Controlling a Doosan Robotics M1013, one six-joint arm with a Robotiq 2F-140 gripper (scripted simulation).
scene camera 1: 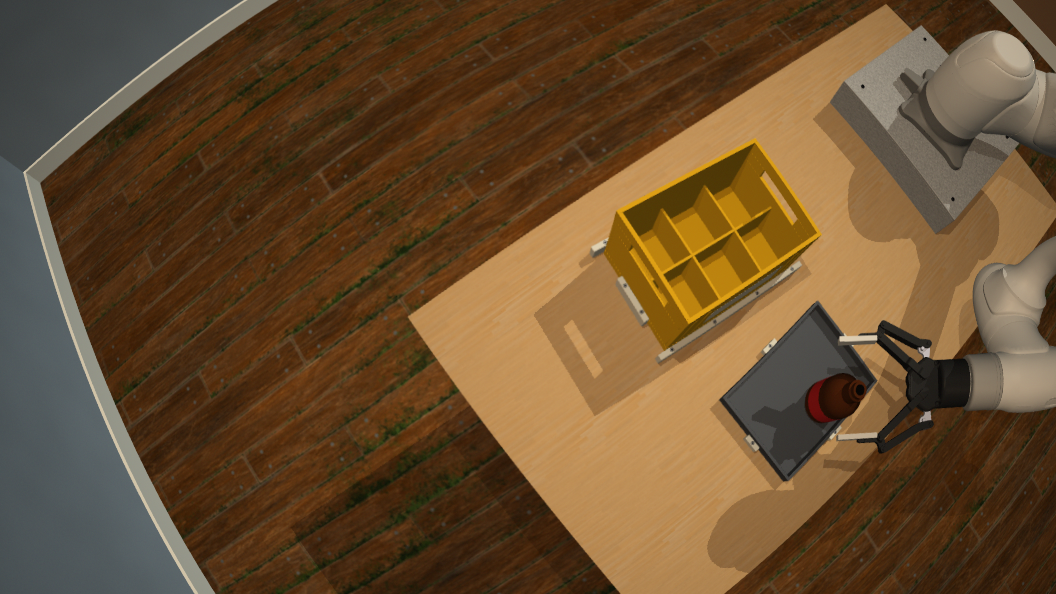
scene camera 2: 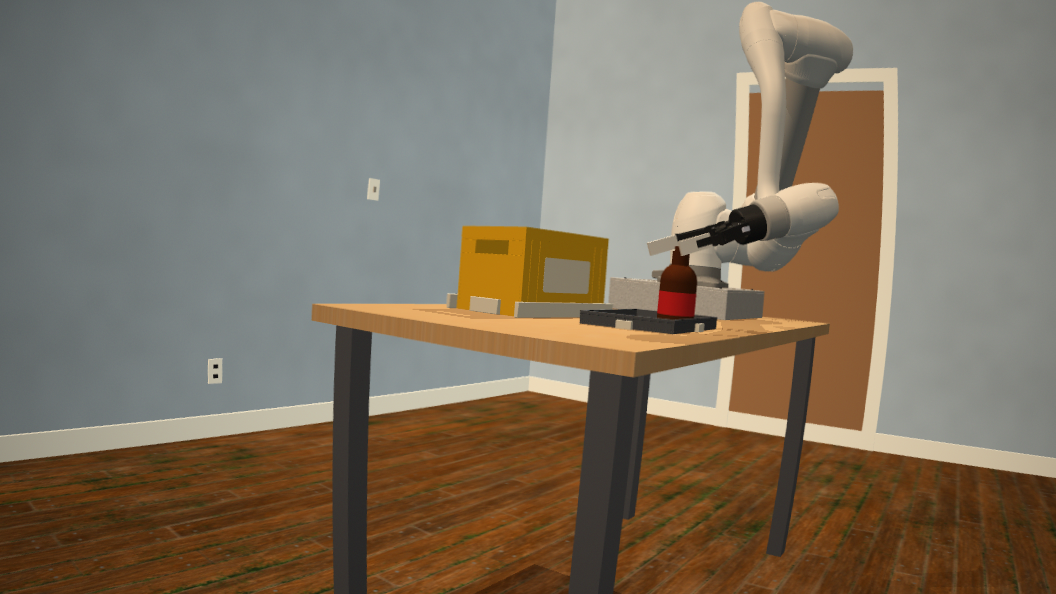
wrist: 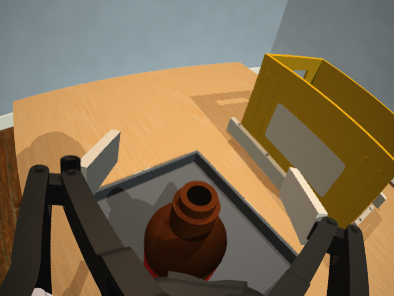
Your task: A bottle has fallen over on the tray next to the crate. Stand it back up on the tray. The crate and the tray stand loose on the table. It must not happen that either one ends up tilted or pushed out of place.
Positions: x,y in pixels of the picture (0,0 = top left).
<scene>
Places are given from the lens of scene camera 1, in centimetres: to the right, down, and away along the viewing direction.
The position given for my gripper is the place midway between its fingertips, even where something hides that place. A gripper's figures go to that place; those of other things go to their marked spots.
my gripper [scene camera 1: 838,389]: 46, 14, 89
dark grey tray [scene camera 1: 771,396]: 40, 16, 104
brown bottle [scene camera 1: 836,397]: 47, 16, 92
</scene>
